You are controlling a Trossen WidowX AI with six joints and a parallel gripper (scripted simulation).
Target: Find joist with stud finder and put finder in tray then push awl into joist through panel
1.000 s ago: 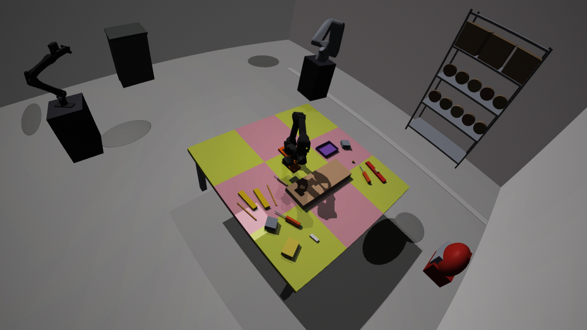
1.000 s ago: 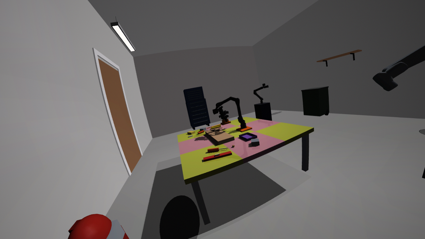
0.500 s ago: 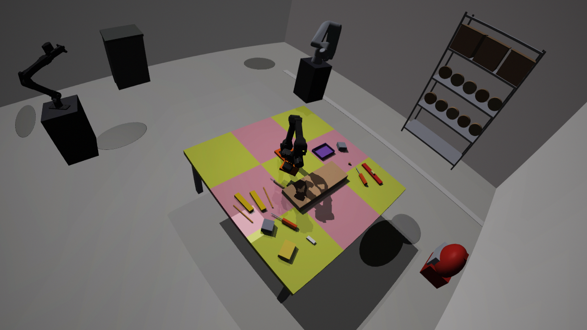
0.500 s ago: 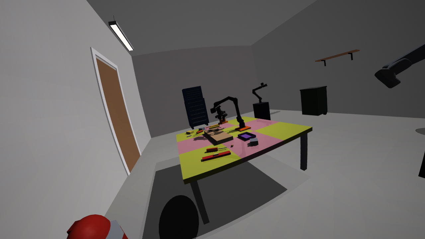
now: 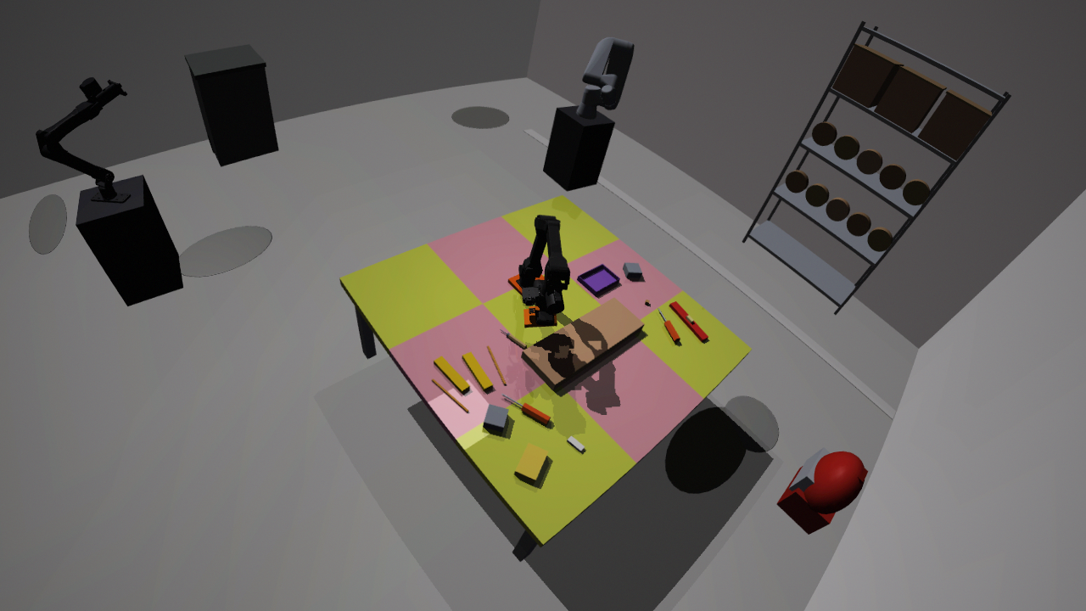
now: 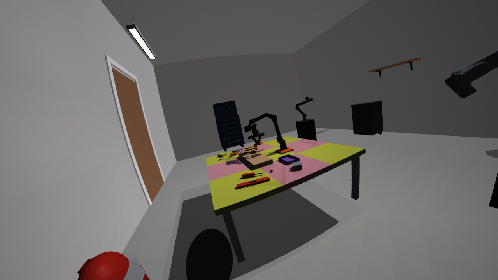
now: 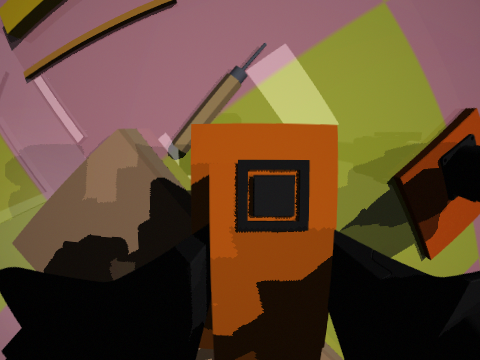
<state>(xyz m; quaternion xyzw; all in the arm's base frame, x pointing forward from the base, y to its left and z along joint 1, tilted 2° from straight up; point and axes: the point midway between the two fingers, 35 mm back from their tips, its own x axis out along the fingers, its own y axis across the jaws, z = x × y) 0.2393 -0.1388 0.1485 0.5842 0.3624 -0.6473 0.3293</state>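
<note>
Right now the awl is 12 cm below my gripper tip, 8 cm to the right of it and 3 cm behind it. From my gripper tip the other things lie so: white piece: 45 cm ahead, 14 cm to the right, 12 cm below; orange stud finder: 2 cm above, 1 cm to the right; purple tray: 46 cm to the left, 12 cm behind, 11 cm below.
</note>
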